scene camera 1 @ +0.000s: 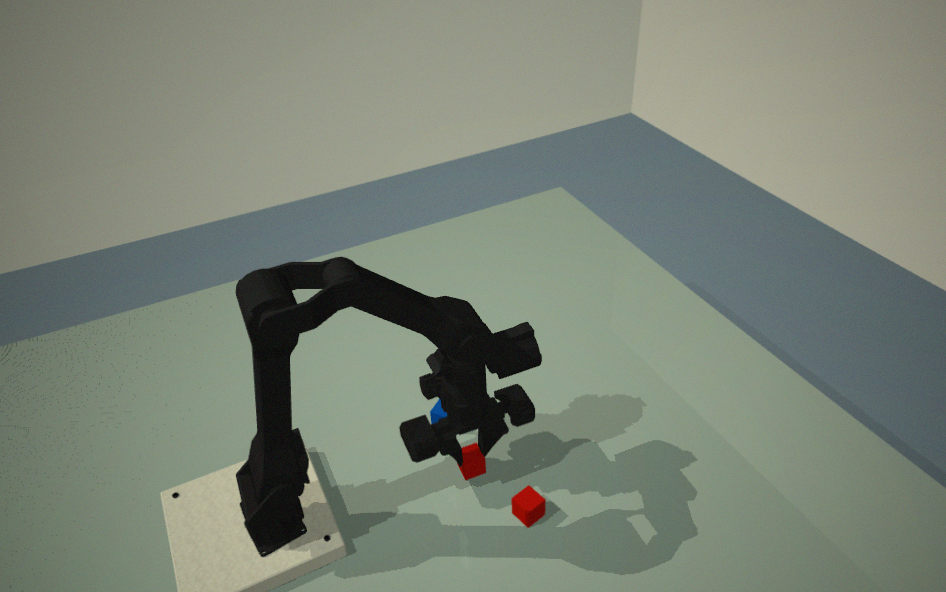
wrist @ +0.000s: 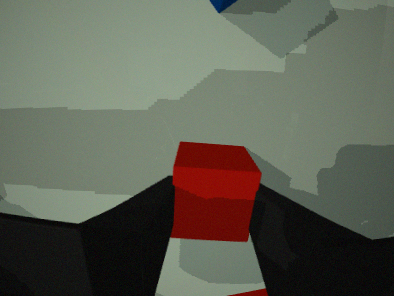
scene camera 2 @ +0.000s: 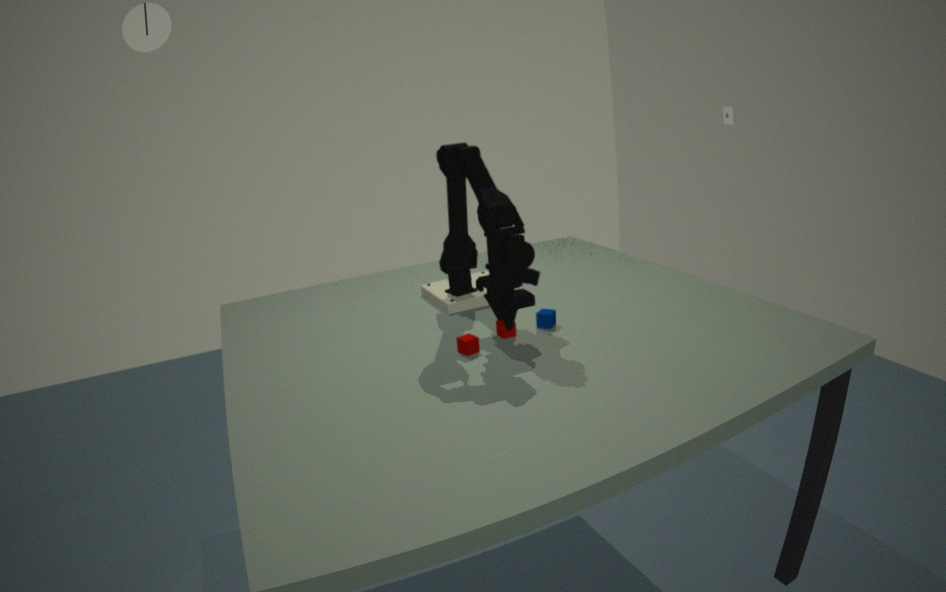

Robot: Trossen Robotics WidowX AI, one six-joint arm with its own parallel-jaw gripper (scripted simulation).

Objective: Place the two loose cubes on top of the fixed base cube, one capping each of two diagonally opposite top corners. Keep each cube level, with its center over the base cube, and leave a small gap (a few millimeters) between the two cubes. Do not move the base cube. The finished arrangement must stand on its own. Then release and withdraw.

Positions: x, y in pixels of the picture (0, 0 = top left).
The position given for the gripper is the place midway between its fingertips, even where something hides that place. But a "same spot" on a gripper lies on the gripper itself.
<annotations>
The gripper shows in scene camera 1, in the wrist view (211, 187) and in scene camera 2. One and the same spot on the gripper: (scene camera 2: 493, 298) is (scene camera 1: 457, 441).
</annotations>
